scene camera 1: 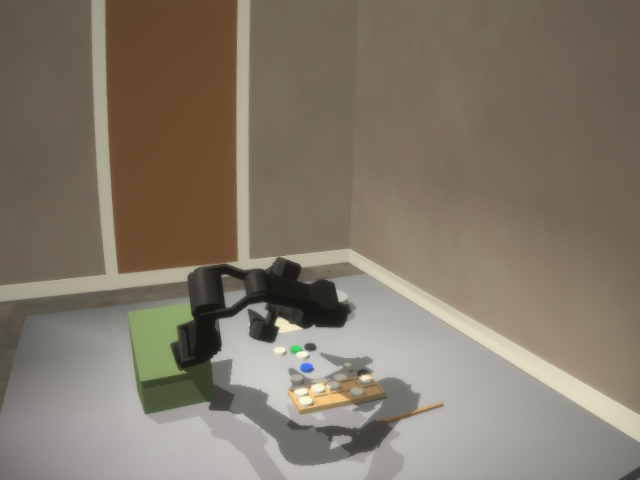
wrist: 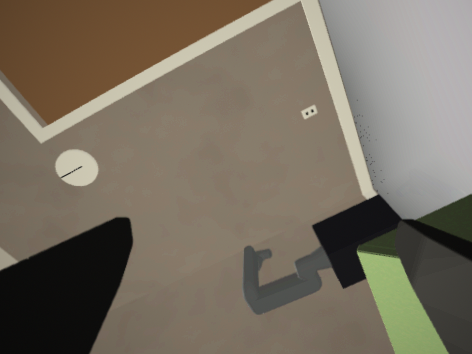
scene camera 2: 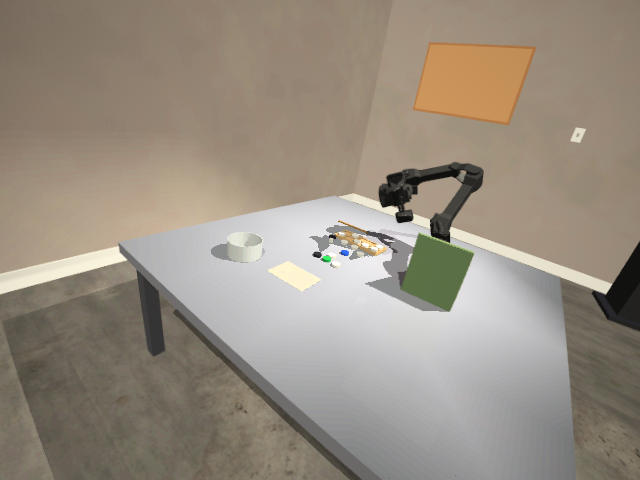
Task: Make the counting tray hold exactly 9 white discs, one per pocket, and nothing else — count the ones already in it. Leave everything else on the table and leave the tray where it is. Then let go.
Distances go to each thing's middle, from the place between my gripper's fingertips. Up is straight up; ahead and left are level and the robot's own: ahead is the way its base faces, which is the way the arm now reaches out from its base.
My gripper is now 140 mm short of the wooden counting tray (scene camera 1: 329, 399), 140 mm to the left of it and 250 mm above it. The rest, counted from my hand: cream card (scene camera 2: 288, 272) 190 mm ahead, 280 mm to the left, 250 mm below.
